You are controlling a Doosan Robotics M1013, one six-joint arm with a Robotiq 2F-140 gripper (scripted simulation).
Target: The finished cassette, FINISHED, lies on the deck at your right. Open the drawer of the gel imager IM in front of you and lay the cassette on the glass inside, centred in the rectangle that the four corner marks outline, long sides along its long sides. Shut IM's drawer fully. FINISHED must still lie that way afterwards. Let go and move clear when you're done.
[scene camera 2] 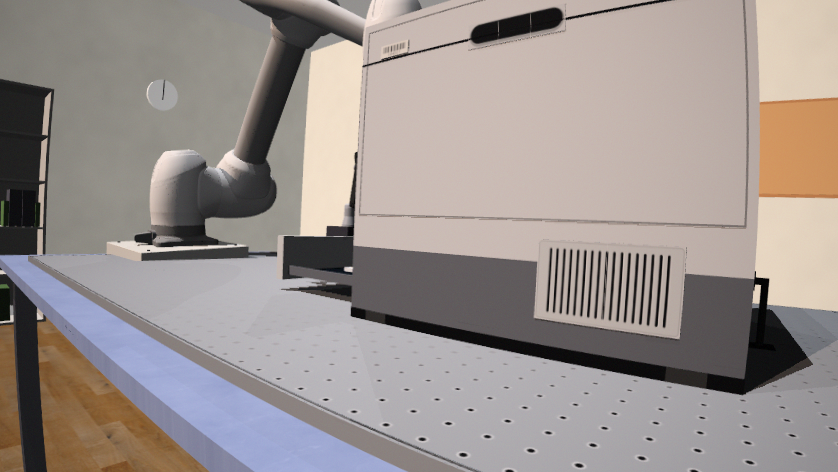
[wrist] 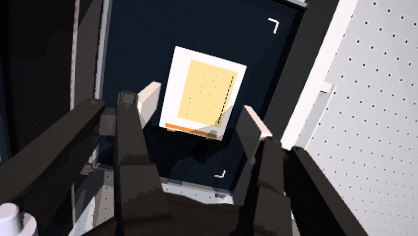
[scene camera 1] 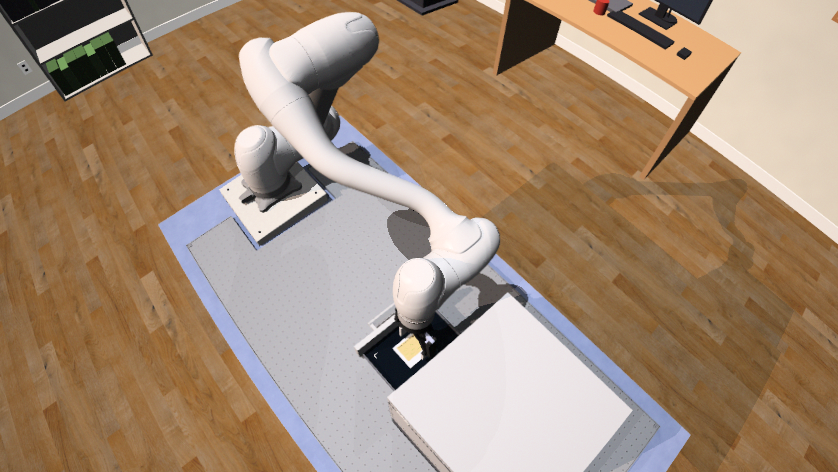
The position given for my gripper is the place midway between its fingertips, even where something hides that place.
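Observation:
My gripper [wrist: 200, 106]. Cassette FINISHED [wrist: 201, 91]. Gel imager IM [scene camera 1: 506, 387], also at [wrist: 287, 57].

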